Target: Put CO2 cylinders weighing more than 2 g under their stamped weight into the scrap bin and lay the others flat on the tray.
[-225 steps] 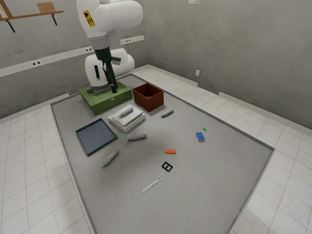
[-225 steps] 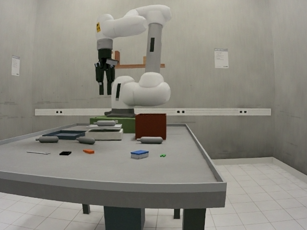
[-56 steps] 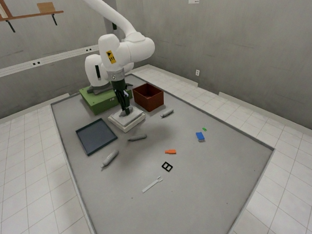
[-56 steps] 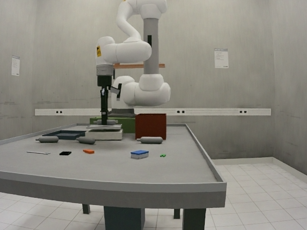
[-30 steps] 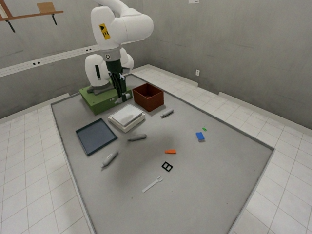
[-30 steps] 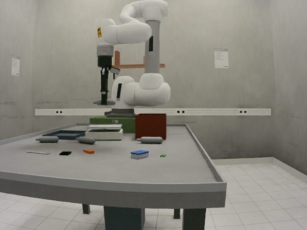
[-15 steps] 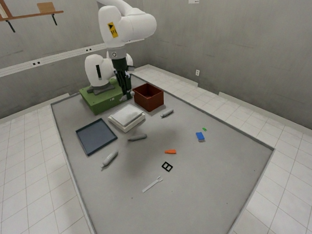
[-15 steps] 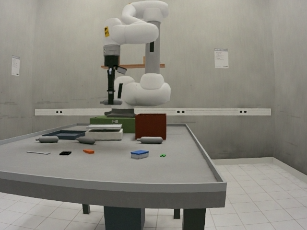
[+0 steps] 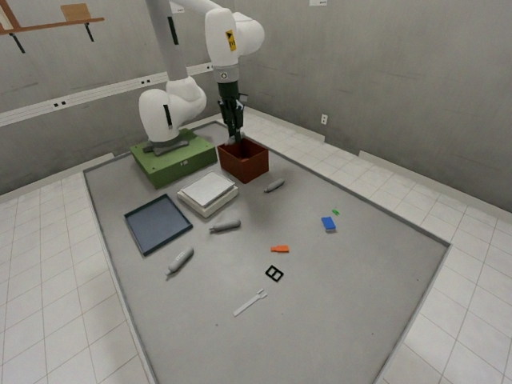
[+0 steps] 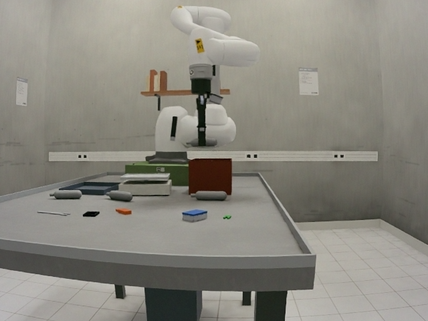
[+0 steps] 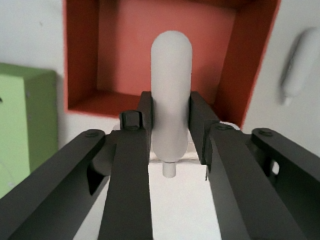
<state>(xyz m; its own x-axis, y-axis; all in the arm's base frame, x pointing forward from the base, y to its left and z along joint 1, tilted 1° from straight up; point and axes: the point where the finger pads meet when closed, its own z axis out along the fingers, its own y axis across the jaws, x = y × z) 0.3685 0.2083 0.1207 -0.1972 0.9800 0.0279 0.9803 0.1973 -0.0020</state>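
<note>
Right now my hand is 260 mm to the left of the grey CO2 cylinder, 240 mm short of it and 200 mm above it. Also, from my hand: white scale 200 mm to the right, 170 mm below, 60 mm ahead; then scale plate 200 mm to the right, 150 mm below, 70 mm ahead; then red-brown scrap bin 170 mm below, 30 mm to the left, 10 mm behind.
</note>
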